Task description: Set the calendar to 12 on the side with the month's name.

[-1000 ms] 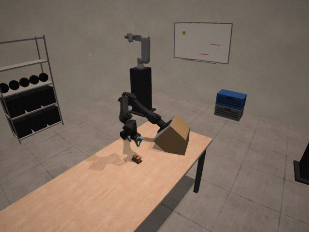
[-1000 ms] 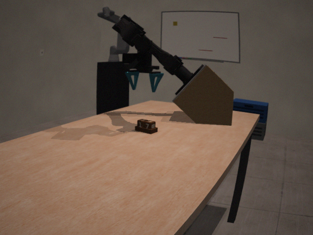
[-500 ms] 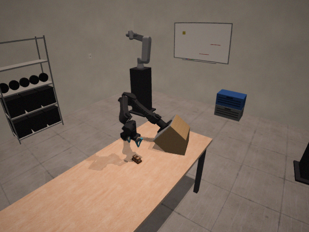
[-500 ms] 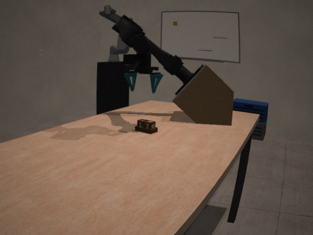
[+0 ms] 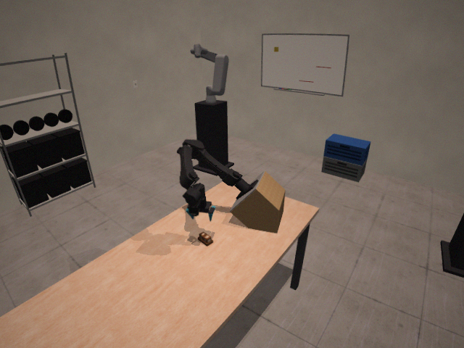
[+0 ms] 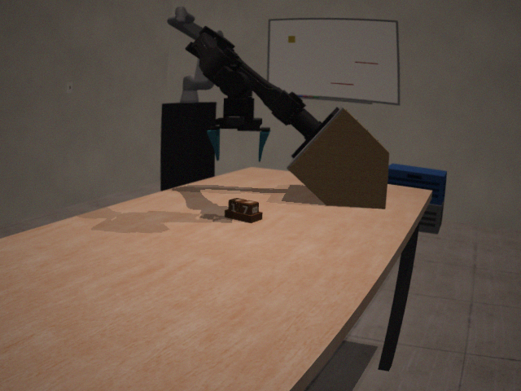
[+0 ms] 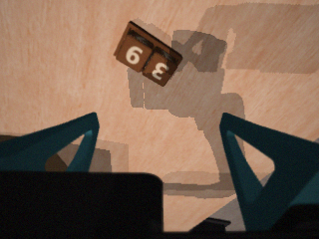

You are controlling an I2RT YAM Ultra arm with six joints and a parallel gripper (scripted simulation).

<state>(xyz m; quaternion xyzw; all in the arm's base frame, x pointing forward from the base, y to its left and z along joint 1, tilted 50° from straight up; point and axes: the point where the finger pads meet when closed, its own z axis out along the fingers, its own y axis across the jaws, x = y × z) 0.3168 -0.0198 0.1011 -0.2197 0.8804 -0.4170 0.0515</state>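
The cube lies 1 cm ahead of my hand, 4 cm to the left of it and 12 cm below it. Round my hand: dark brown calendar tray: 1 cm ahead, 2 cm to the left, 13 cm below.
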